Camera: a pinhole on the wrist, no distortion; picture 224 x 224 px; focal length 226.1 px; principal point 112.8 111.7 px. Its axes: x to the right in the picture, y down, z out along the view. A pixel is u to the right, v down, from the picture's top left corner.
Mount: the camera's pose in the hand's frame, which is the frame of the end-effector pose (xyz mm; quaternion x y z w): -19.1 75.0 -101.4 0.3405 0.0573 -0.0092 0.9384
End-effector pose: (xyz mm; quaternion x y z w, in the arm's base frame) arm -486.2 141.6 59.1 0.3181 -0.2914 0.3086 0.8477
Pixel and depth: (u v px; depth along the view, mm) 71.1 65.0 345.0
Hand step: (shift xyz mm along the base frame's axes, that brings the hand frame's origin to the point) 73.6 -228.5 -30.8
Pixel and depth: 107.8 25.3 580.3
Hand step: 280.5 -422.9 -32.1
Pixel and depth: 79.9 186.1 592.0
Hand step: -54.8 -454.0 224.1
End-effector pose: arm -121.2 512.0 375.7 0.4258 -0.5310 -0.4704 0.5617
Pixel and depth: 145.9 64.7 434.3
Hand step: -185.2 -130.7 -236.6
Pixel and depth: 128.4 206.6 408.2
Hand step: -319.2 -62.6 -18.0
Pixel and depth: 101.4 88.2 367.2
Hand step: -170.0 -31.3 -174.6
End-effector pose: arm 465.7 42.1 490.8 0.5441 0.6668 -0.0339 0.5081
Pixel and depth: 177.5 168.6 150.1
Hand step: 31.7 12.6 -40.2
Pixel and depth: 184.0 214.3 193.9
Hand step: 83.4 -3.4 -83.2
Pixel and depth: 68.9 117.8 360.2
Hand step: 0.5 -208.2 -129.2
